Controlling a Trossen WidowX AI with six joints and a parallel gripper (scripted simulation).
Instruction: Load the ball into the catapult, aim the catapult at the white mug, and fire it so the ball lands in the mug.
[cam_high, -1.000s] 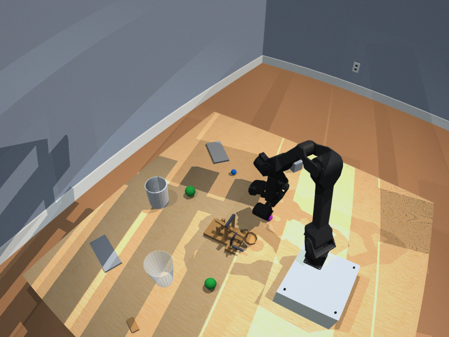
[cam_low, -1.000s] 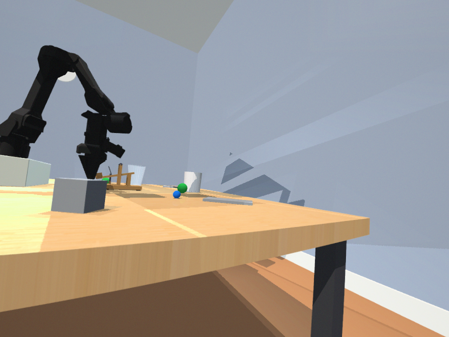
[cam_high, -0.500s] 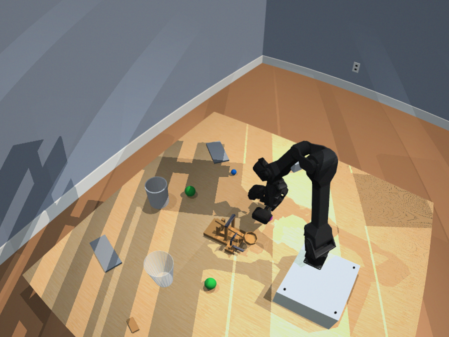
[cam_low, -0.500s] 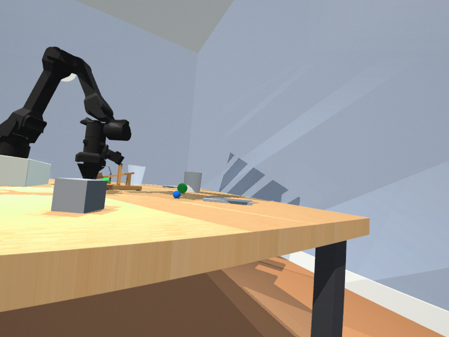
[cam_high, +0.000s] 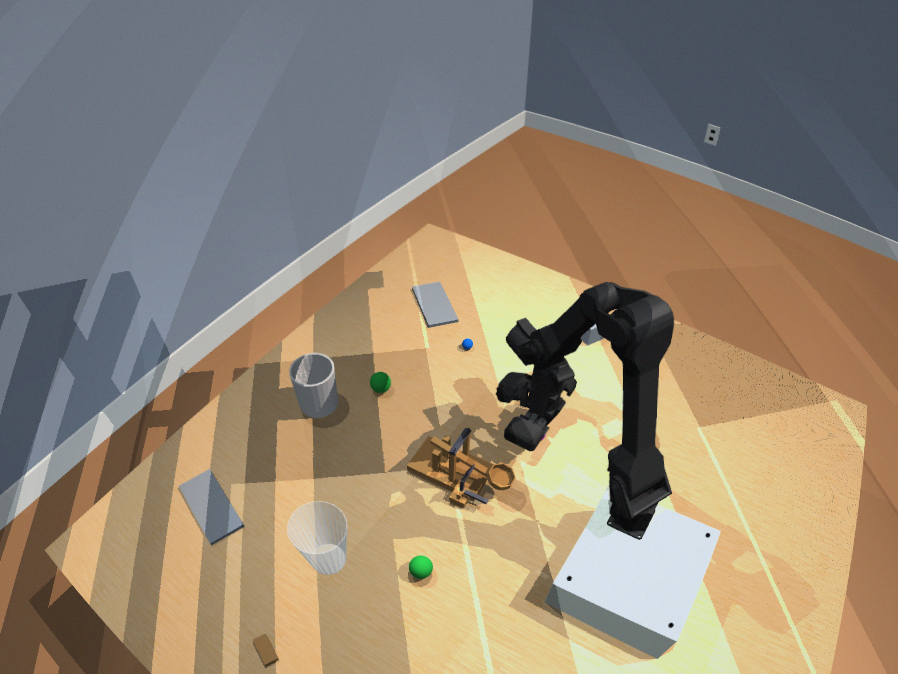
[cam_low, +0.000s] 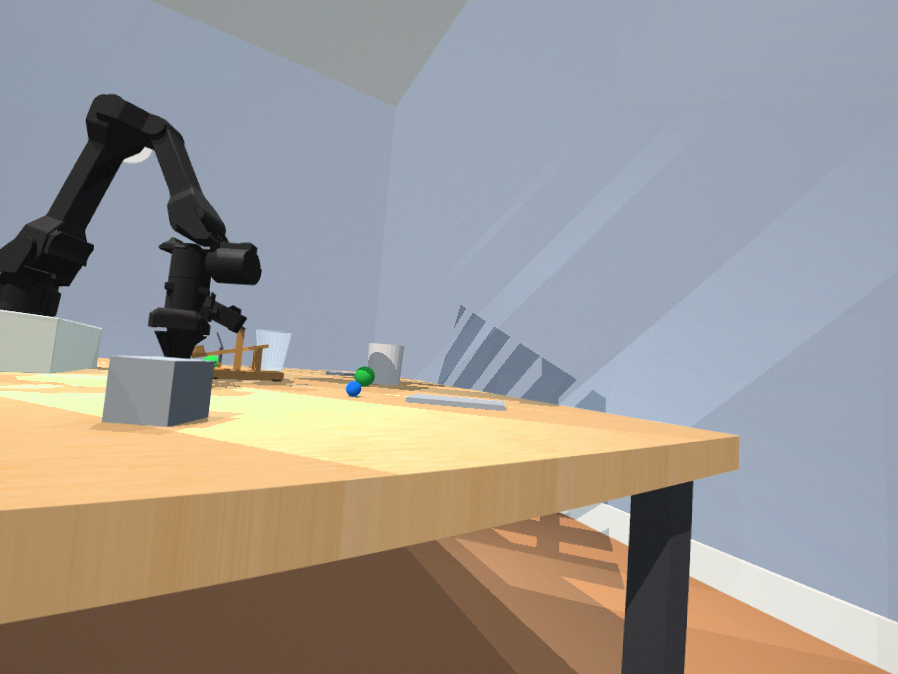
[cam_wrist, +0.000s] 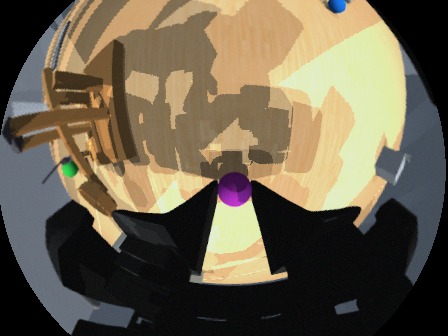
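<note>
The wooden catapult lies 6 cm ahead of my gripper tip, 17 cm to the left of it and 4 cm above it. Round my gripper tip: grey block 4 cm ahead, 33 cm to the right, 2 cm above; then purple ball 1 cm above; then blue ball 25 cm ahead, 14 cm to the right.
</note>
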